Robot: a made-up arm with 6 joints.
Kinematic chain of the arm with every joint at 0, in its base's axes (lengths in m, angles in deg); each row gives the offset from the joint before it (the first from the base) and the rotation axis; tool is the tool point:
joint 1: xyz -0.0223 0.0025 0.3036 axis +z
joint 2: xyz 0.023 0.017 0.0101 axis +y
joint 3: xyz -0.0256 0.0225 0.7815 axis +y
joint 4: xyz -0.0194 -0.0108 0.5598 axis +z
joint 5: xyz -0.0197 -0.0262 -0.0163 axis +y
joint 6: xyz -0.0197 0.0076 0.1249 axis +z
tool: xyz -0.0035 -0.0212 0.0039
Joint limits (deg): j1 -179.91..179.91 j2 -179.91..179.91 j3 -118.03..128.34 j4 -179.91..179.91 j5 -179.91..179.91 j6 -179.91..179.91
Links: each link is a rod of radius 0.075 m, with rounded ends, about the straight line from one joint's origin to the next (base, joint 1, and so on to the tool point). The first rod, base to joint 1, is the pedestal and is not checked.
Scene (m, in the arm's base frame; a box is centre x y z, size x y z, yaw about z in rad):
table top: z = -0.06
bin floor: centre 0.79 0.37 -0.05 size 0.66 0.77 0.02 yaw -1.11
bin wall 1: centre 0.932 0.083 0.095 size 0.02 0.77 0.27 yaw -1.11
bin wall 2: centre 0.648 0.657 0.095 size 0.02 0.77 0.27 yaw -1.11
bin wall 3: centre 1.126 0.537 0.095 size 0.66 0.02 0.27 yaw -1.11
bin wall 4: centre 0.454 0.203 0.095 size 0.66 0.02 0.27 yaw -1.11
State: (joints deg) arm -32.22 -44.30 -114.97 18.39 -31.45 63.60
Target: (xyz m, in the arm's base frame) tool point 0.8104 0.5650 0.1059
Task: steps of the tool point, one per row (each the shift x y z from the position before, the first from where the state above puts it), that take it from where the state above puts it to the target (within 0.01 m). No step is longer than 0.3 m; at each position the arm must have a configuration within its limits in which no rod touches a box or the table.
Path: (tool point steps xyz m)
1: 0.0719 0.1715 0.0185
2: 0.1224 0.1537 0.0225
3: 0.1676 0.1212 0.0269
4: 0.2033 0.0750 0.0308
5: 0.2253 0.0186 0.0346
6: 0.2308 -0.0439 0.0383
7: 0.2182 -0.1074 0.0419
8: 0.1875 -0.1666 0.0452
9: 0.0134 0.0088 -0.1820
10: -0.0135 -0.0087 -0.1826

